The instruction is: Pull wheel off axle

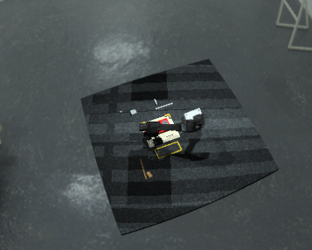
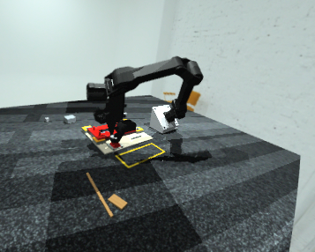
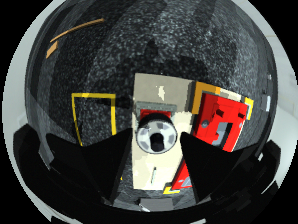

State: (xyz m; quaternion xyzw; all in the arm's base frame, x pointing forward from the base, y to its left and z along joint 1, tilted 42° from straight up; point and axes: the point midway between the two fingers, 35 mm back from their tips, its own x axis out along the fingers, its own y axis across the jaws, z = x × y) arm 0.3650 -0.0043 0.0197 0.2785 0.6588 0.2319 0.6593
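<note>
My gripper tip is now right at the wheel. The rest, counted from my gripper tip: grey cube 50 mm ahead, 330 mm to the right, 30 mm below; wooden stick 170 mm ahead, 170 mm to the left, 40 mm below.
</note>
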